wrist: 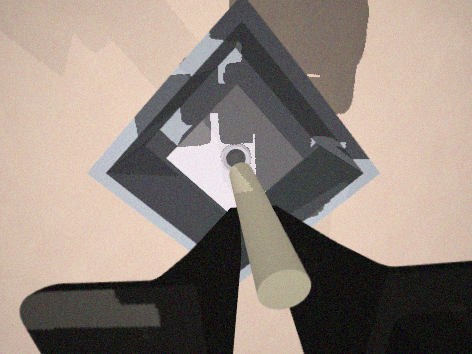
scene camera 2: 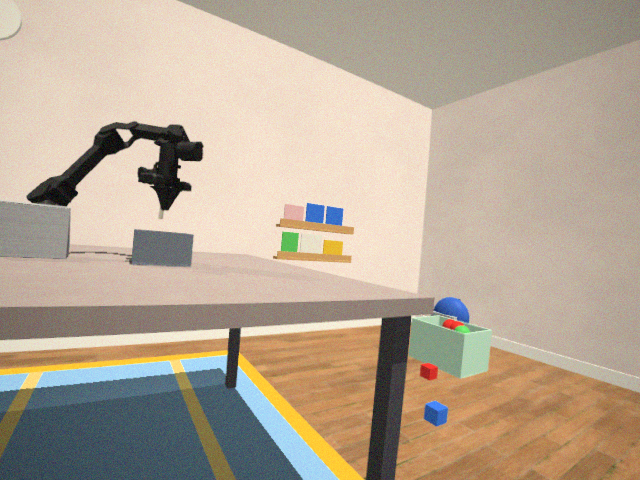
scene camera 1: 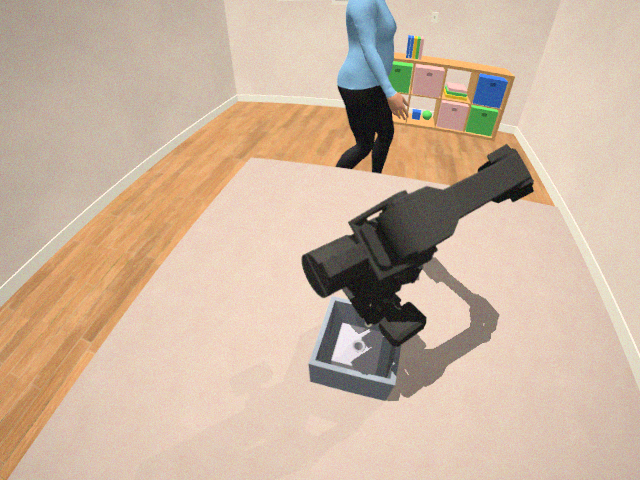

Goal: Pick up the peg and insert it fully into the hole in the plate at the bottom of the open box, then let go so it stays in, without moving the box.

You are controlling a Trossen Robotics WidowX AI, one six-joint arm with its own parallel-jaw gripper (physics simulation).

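Places are measured from the arm's base along level axes (x left, y back, z up), in metres.
Pixels of known places: gripper, fingertip midpoint: [wrist: 253, 215] [scene camera 2: 164, 210] [scene camera 1: 366, 320]; arm's base at its link origin: [scene camera 2: 42, 221].
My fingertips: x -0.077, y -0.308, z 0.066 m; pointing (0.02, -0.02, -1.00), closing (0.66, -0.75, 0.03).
Observation:
For each thing: its top centre in the pictures, then the offset to it from my fingertips. Level surfaces: height alone.
- peg at its top centre: [wrist: 274, 289] [scene camera 2: 163, 193] dx +0.007, dy +0.007, dz +0.053 m
- grey-blue open box at its top centre: [wrist: 238, 173] [scene camera 1: 360, 337] [scene camera 2: 162, 231] dx -0.004, dy +0.001, dz -0.066 m
- white plate at its top centre: [wrist: 236, 159] [scene camera 1: 358, 345] dx -0.004, dy +0.001, dz -0.103 m
- pale table top at its surface level: dz -0.164 m
The peg [wrist: 267, 240] [scene camera 2: 160, 213] is a pale olive cylinder. My gripper [wrist: 253, 215] [scene camera 2: 164, 208] is shut on the peg, whose lower end points down from the fingertips. In scene camera 2 the peg's tip is above the rim of the grey-blue open box [scene camera 1: 351, 382] [scene camera 2: 162, 249] [wrist: 145, 212], apart from it. The white plate [scene camera 1: 341, 351] [wrist: 192, 162] lies on the box's bottom, and its round hole [scene camera 1: 358, 346] [wrist: 235, 157] is visible. In the wrist view the peg's far end overlaps the lower edge of the hole's ring. The arm hides part of the box in scene camera 1.
The box stands on the pale table top [scene camera 1: 206, 310] [scene camera 2: 258, 289]. A grey block [scene camera 2: 33, 232] stands at the left in scene camera 2, with the arm's base above it. A person [scene camera 1: 367, 56] stands beyond the table, before a cubby shelf [scene camera 1: 480, 67].

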